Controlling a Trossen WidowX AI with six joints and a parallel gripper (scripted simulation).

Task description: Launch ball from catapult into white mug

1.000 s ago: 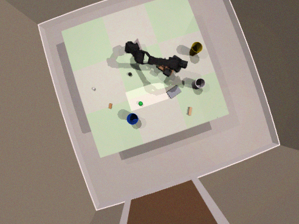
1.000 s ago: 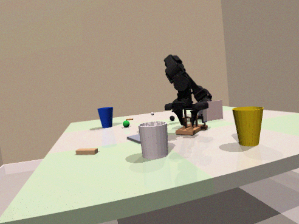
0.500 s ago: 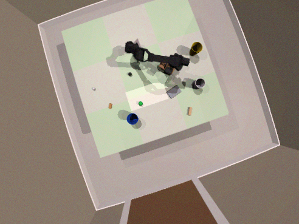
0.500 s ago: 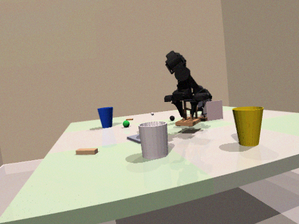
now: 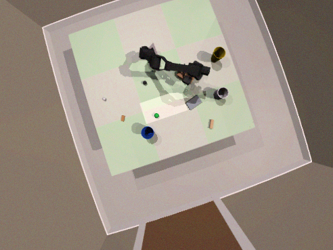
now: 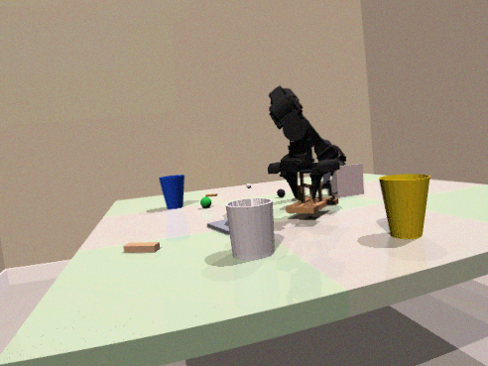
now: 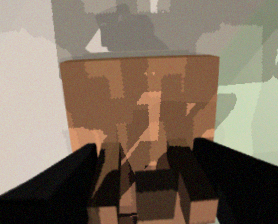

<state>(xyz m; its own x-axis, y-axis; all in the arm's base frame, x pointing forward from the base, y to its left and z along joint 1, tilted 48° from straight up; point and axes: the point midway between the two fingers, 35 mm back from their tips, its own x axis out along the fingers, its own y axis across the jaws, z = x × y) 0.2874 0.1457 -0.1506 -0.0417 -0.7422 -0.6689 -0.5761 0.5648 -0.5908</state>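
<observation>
My gripper tip is now 360 mm to the left of the black ball, 100 mm past it and 40 mm above it. Also, from my gripper tip: yellow cup 270 mm to the left, 70 mm behind, 20 mm below; then flat grey plate 210 mm ahead, 50 mm below, 40 mm to the right; then brown wooden catapult 70 mm behind, 30 mm to the right, 20 mm above.
</observation>
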